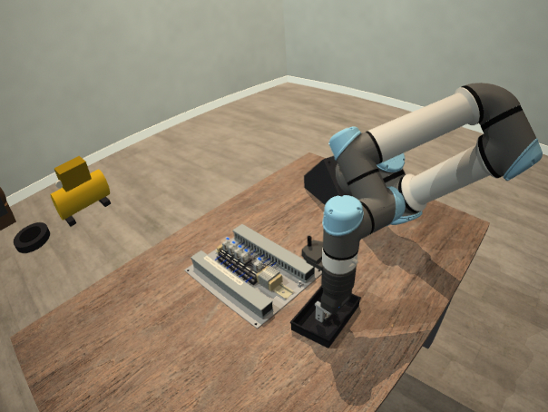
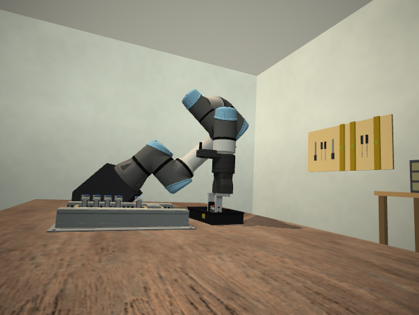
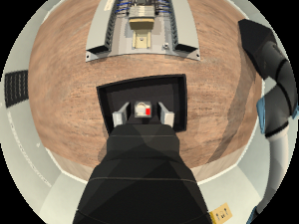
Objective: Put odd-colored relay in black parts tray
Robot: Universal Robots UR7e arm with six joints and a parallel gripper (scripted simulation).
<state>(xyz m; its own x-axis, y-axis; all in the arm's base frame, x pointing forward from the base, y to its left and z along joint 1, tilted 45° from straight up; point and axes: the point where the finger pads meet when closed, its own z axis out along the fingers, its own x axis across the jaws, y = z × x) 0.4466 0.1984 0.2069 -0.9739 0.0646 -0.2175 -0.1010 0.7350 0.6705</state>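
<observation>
My gripper is now 1 cm above the red-button relay. From my hand the other things lie so: grey relay panel (27 cm to the right, 3 cm ahead, 1 cm below); black parts tray (2 cm below).
</observation>
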